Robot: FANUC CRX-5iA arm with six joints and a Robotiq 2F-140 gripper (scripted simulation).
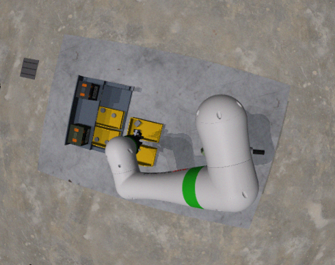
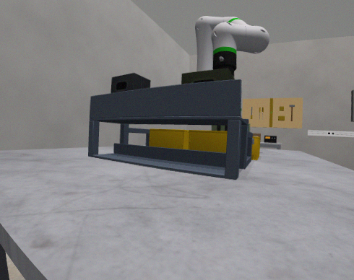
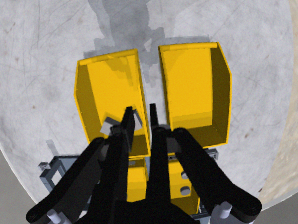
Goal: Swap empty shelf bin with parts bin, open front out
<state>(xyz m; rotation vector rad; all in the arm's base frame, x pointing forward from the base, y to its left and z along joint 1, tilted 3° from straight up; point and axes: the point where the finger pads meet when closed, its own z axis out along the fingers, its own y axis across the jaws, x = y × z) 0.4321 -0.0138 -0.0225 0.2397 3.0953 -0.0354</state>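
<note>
The grey part is 4 cm ahead of my hand, 8 cm to the right of it and 10 cm below it. The rest, counted from my hand: dark shelf 23 cm ahead, 10 cm to the right, 5 cm below; then black box 28 cm ahead, 23 cm to the right, 4 cm above.
</note>
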